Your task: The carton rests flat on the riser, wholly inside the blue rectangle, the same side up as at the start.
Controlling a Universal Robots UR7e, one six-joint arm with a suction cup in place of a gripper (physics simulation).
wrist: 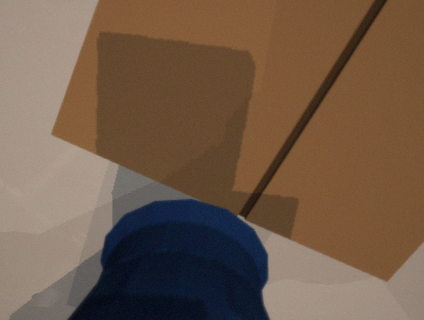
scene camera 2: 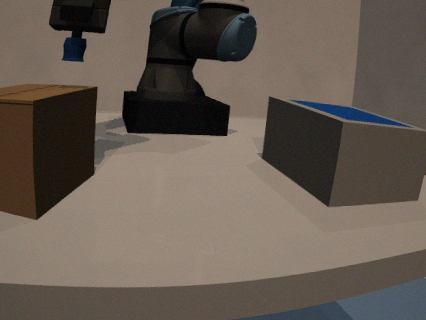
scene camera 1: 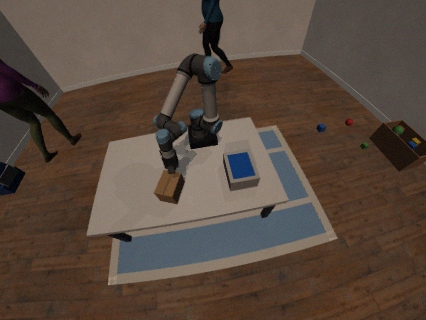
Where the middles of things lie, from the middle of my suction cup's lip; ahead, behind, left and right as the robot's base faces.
Labels:
The brown carton [scene camera 2: 54, 124] is 8 cm ahead of my suction cup, 5 cm to the right of it and 11 cm below it. The rest, counted from my suction cup: grey riser [scene camera 2: 344, 156] (3 cm ahead, 45 cm to the left, 12 cm below).

